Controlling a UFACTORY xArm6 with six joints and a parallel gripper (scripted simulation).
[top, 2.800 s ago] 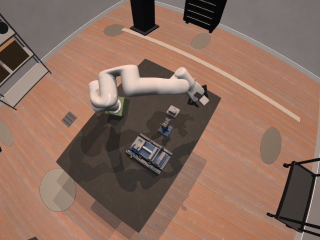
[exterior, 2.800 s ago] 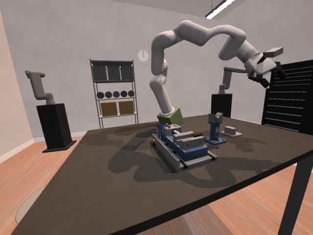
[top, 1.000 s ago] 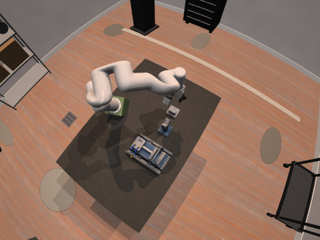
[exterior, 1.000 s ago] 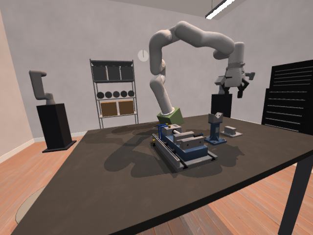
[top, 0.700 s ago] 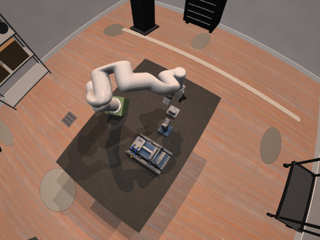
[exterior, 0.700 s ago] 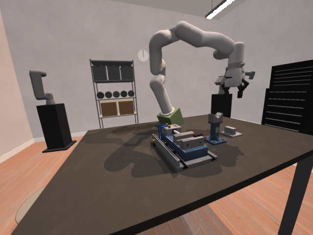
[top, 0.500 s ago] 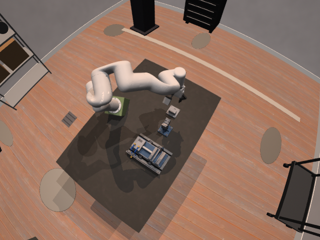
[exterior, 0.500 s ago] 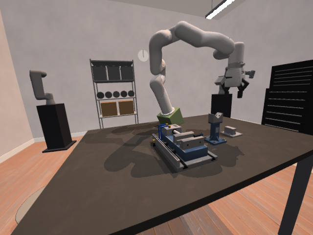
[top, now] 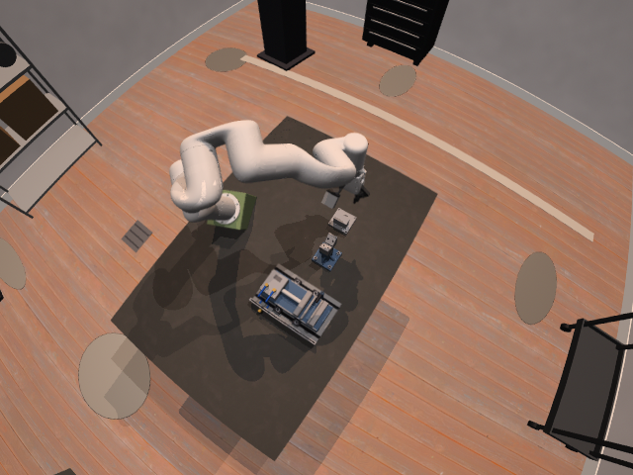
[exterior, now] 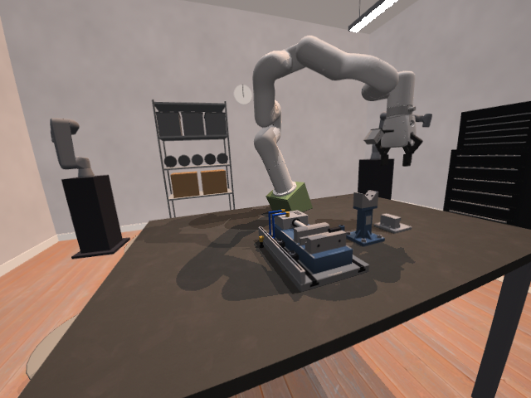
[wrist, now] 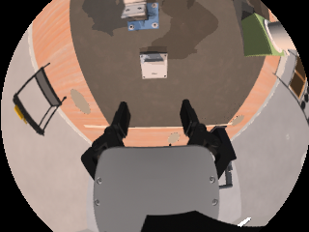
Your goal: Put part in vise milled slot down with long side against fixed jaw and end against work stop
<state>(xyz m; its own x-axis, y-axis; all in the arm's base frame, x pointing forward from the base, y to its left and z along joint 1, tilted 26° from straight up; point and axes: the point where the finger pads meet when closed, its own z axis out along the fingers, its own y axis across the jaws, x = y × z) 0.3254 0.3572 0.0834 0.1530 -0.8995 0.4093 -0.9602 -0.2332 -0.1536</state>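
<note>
Right now the part is 1 cm to the left of my hand and 22 cm below it. The rest, counted from my hand: air cylinder: 1 cm behind, 39 cm to the right, 17 cm below; then grey rail: 10 cm ahead, 47 cm to the right, 21 cm below.
</note>
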